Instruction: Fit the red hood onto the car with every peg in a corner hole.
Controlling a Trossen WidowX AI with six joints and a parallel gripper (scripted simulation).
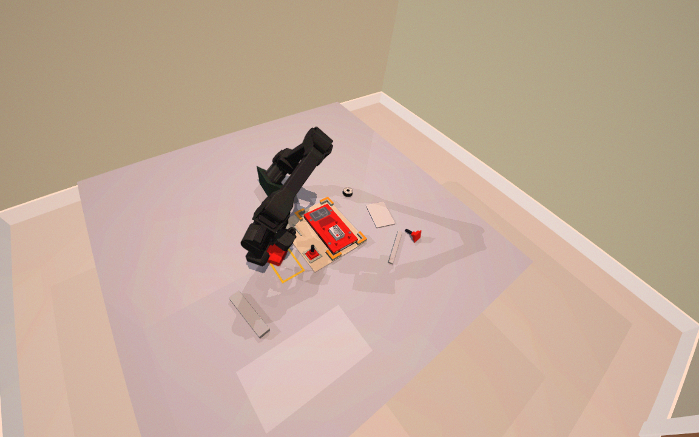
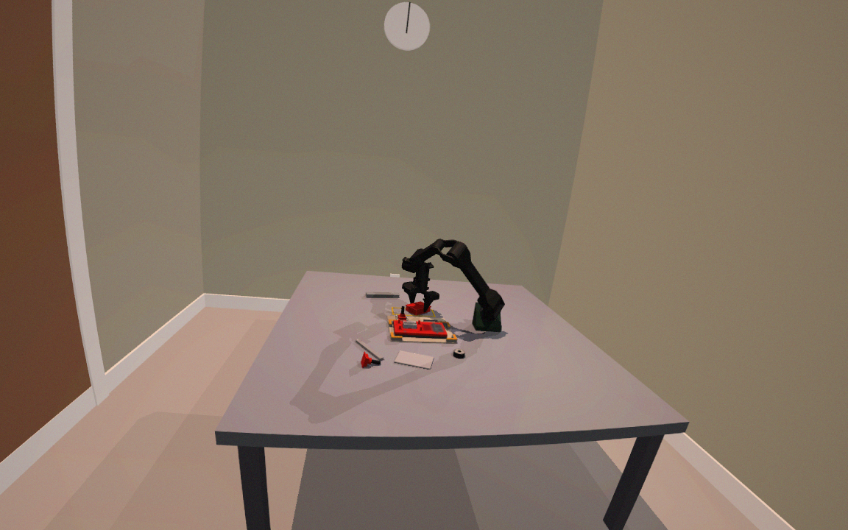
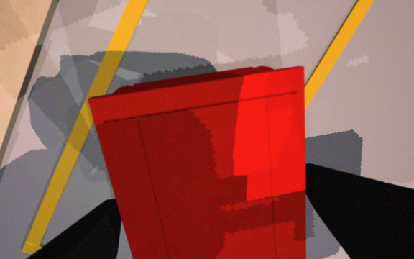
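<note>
My gripper tip is 1 cm below the red hood. Also, from my gripper tip: grey engine block 9 cm ahead, 23 cm to the left, 1 cm above; then long grey block 14 cm ahead, 17 cm to the right; then grey holder 10 cm ahead, 11 cm to the left, 3 cm above.
</note>
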